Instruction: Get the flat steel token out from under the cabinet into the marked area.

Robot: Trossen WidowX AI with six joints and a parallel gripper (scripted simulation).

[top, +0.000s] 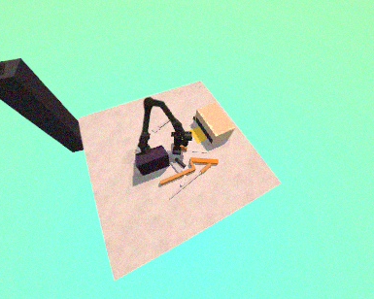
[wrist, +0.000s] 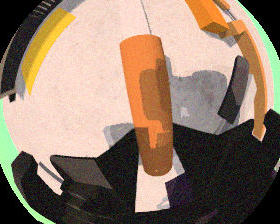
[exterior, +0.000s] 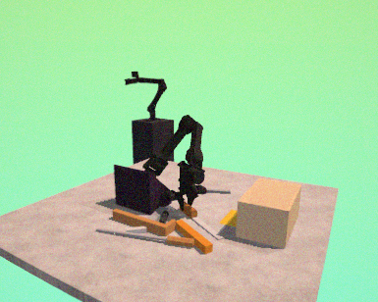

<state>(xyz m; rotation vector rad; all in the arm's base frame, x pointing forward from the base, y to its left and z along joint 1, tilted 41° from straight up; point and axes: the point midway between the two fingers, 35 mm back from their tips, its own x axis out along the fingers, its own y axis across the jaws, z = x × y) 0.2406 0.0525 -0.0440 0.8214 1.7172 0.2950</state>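
Right now my gripper tip is 100 mm to the left of the dark-handled tool and 40 mm past it. From my gripper tip the other things lie so: orange bar: 170 mm to the right, 170 mm ahead.
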